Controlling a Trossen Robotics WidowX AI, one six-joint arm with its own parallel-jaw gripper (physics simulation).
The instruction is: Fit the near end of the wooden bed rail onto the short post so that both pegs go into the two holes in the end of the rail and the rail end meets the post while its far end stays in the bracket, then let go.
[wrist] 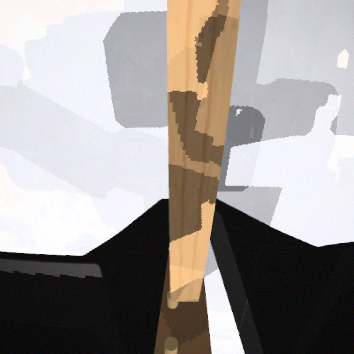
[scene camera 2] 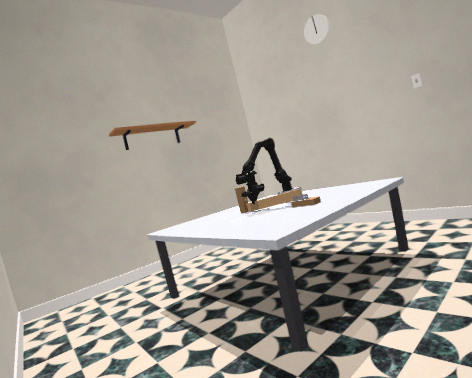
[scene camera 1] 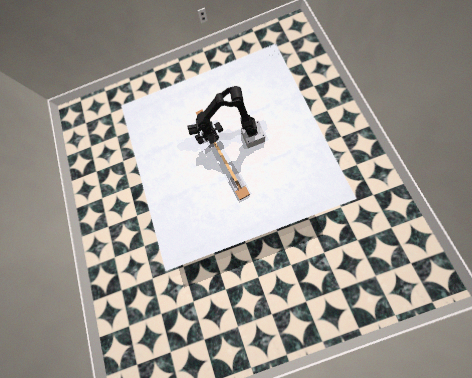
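Seen in the pictures: gripper, fingertip midpoint: point(wrist: 187, 206) point(scene camera 2: 254, 203); arm's base, link origin: point(scene camera 2: 287, 190) point(scene camera 1: 251, 131).
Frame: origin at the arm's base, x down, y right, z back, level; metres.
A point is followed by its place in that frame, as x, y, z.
The wooden bed rail point(scene camera 1: 227, 165) {-0.009, -0.169, -0.231} point(scene camera 2: 277, 200) {0.028, -0.121, -0.247} point(wrist: 192, 125) {0.009, 0.033, -0.262} slopes down toward its near end. Its far end sits at the grey bracket point(scene camera 2: 300, 198) {0.035, -0.290, -0.222} on a wooden block point(scene camera 1: 242, 193) {0.044, -0.366, -0.202} point(scene camera 2: 307, 202) {0.060, -0.351, -0.241}. The short post point(scene camera 1: 199, 112) {-0.099, 0.200, -0.282} point(scene camera 2: 240, 197) {-0.031, 0.175, -0.302} point(wrist: 187, 322) {0.014, 0.162, -0.286} stands upright at the near end. My gripper point(scene camera 1: 213, 142) {0.030, 0.078, -0.269} point(scene camera 2: 254, 201) {0.030, 0.078, -0.269} point(wrist: 187, 206) {0.030, 0.078, -0.269} is shut on the rail close to that end, one finger on each side. In the wrist view, one peg point(wrist: 172, 302) {0.020, 0.145, -0.273} shows at the left corner of the rail end, and the other peg point(wrist: 171, 345) {-0.005, 0.151, -0.274} stands exposed on the post. The rail's holes are hidden.
The arm's base point(scene camera 1: 253, 137) {-0.001, -0.046, -0.006} stands on the white table point(scene camera 1: 280, 170) {0.080, -0.301, 0.092} point(scene camera 2: 225, 231) {0.080, -0.203, -0.743}, to the right of the rail in the first scene view. The arm arches over from it to the gripper. A wall shelf point(scene camera 2: 152, 128) hangs behind, away from the table.
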